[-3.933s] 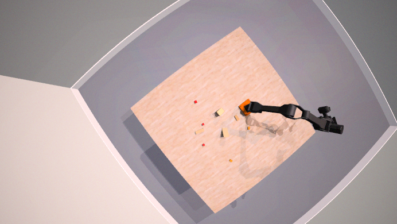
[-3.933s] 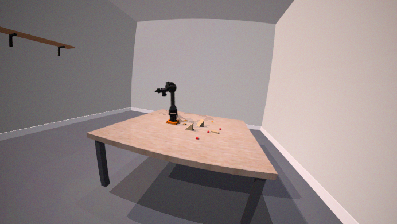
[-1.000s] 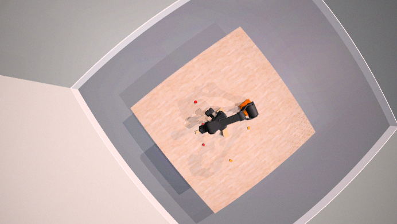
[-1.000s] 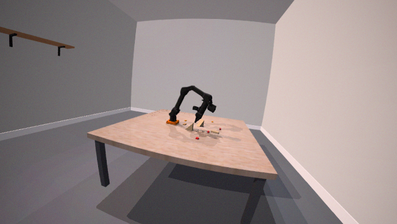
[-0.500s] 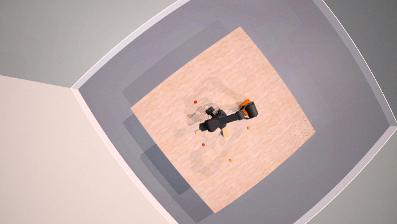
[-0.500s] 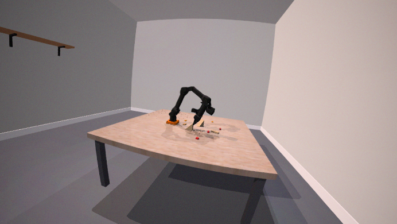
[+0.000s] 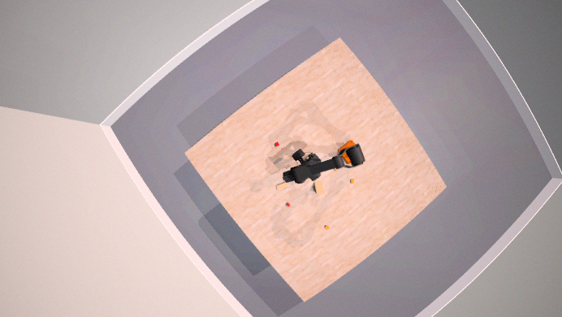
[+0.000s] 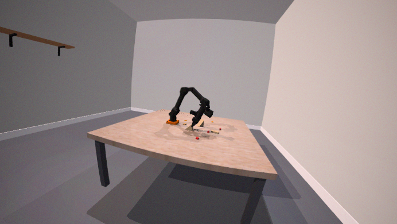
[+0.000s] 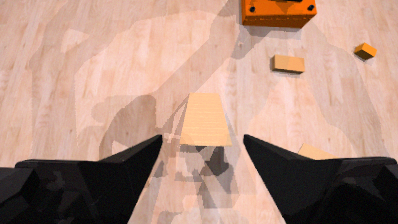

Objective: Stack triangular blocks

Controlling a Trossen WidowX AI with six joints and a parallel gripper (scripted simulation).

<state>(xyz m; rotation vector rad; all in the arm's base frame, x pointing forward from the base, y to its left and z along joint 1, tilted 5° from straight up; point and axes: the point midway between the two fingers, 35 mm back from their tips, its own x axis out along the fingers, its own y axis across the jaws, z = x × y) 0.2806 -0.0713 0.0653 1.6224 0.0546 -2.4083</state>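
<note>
My gripper tip is 1 cm past the triangular block and 2 cm above it.
</note>
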